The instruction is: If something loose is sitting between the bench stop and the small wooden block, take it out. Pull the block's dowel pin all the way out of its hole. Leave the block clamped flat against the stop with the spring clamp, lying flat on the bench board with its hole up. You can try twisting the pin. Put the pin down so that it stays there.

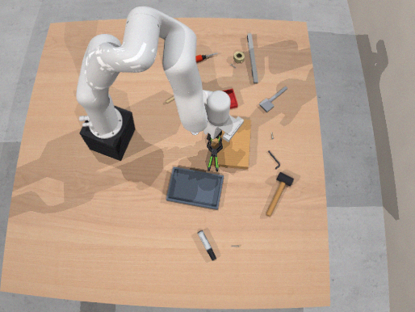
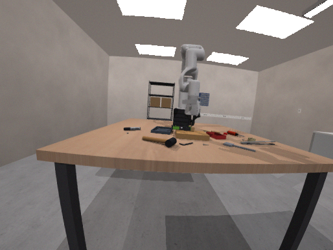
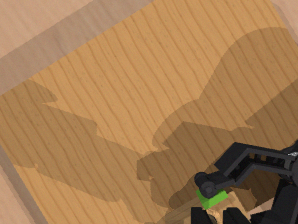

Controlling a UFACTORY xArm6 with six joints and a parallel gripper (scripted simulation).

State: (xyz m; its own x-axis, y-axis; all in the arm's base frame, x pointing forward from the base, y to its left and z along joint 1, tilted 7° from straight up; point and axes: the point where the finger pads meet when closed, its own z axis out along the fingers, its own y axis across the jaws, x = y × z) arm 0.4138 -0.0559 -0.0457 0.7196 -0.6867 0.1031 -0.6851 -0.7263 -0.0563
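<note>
The dowel pin is 2 cm below my hand. Also, from my hand: small wooden block: 5 cm below; then red tray: 4 cm ahead, 17 cm to the left, 8 cm below; then dark grey tray: 11 cm behind, 18 cm to the right, 8 cm below.
</note>
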